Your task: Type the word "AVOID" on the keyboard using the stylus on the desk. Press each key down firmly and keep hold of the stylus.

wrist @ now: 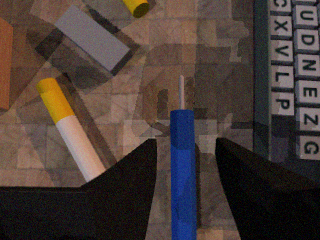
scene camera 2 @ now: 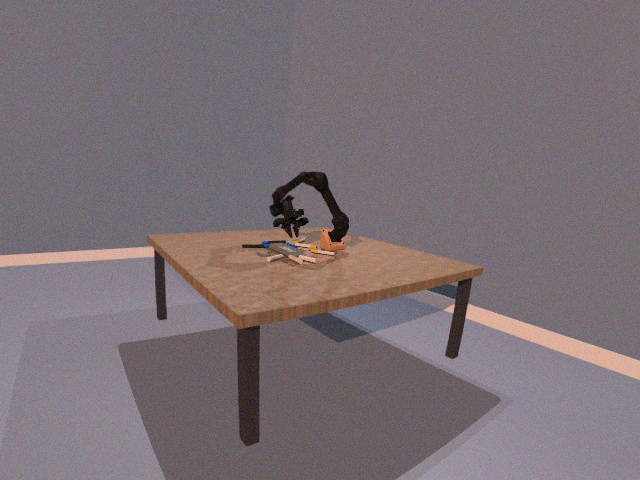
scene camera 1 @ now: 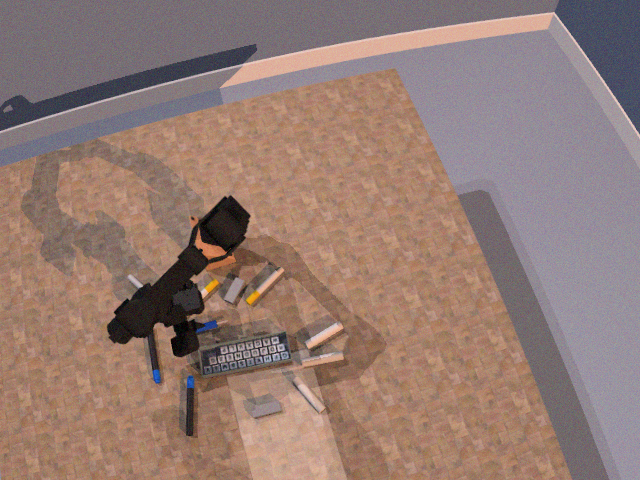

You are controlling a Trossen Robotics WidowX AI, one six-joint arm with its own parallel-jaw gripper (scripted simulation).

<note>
In view: the gripper (scene camera 1: 202, 319), a grey block (wrist: 97, 42) and a yellow-capped marker (wrist: 68, 125).
The gripper shows as well in the wrist view (wrist: 185, 146).
</note>
